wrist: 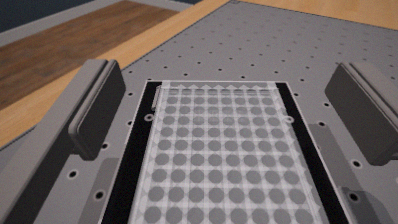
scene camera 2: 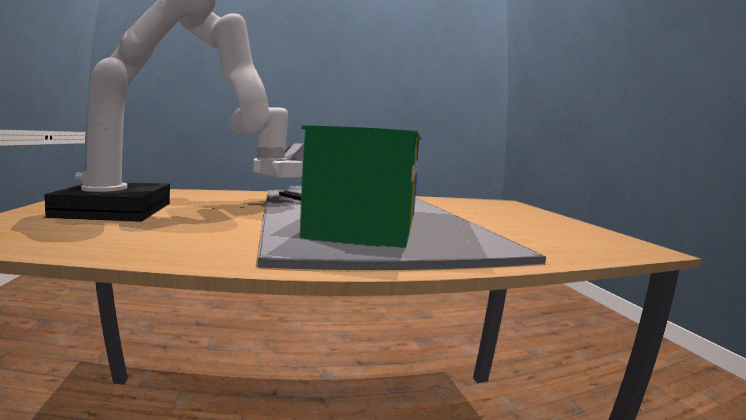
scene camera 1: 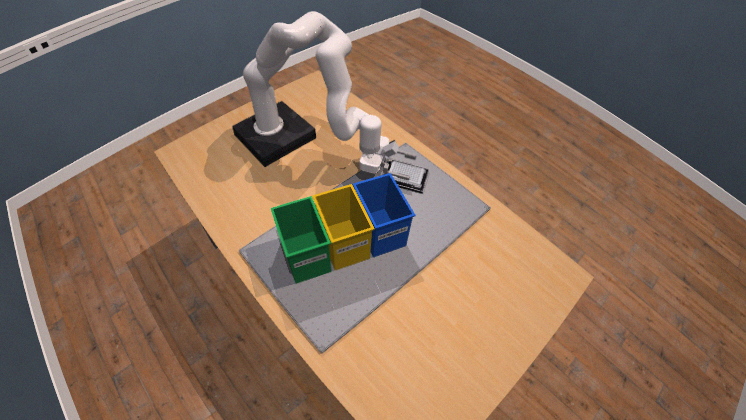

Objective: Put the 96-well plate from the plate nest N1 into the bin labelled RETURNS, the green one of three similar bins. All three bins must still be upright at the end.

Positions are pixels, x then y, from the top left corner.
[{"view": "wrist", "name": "clear 96-well plate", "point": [213,144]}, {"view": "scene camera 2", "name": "green bin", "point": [356,182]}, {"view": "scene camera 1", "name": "yellow bin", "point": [347,224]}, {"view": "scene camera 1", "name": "blue bin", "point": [388,210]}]
